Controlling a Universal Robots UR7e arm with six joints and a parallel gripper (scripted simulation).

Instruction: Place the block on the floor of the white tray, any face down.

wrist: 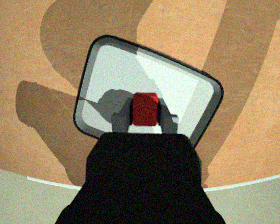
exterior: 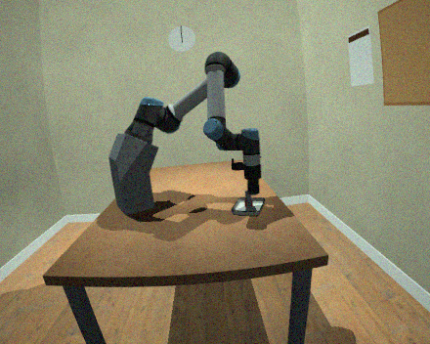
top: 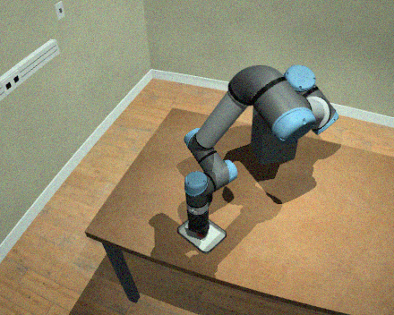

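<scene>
Right now my hand is 1 cm above the small red block. Round my hand: white tray (2 cm below).
</scene>
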